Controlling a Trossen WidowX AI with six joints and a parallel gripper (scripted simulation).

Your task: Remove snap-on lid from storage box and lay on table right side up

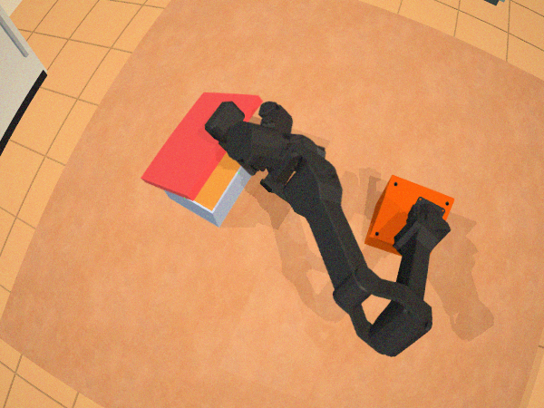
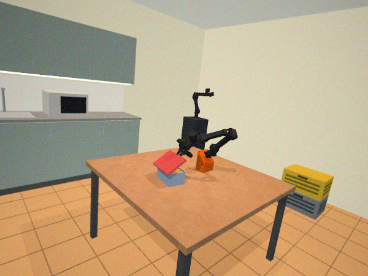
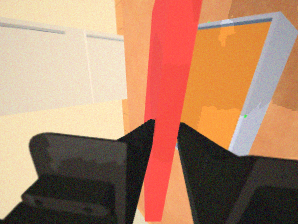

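My gripper tip is now 70 mm short of the red lid, 40 mm above it and 10 mm to the left of it. From my gripper tip the other things lie so: storage box 150 mm below, 40 mm ahead.
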